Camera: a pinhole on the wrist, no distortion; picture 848 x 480 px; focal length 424.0 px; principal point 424.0 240.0 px. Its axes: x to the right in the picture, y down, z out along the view. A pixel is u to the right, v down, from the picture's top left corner.
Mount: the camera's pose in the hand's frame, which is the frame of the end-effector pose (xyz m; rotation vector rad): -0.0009 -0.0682 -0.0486 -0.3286 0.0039 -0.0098
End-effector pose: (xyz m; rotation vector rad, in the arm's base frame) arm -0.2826 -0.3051 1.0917 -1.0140 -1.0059 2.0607
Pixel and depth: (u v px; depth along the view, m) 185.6 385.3 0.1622
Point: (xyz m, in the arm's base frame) -0.3167 -0.4263 1.1292
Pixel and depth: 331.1 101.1 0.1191
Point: -0.3204 -0.3190 1.1886
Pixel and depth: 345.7 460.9 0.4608
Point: -0.5610 -0.6378 0.9920
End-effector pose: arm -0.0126 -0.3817 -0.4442 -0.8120 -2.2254 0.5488
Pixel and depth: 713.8 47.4 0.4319
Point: -0.5325 -0.3254 -0.5219
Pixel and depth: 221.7 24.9 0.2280
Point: -0.1405 -0.5600 -0.5721
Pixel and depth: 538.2 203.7 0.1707
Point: -0.1348 -0.3870 -0.4856
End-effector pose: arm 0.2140 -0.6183 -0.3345 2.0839 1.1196 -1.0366
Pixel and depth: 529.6 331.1 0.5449
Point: 0.2916 -0.9883 -0.6625
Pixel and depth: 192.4 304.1 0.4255
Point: 0.1228 -1.0346 -0.3133
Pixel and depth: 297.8 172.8 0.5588
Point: -0.0065 -1.0864 -0.4749
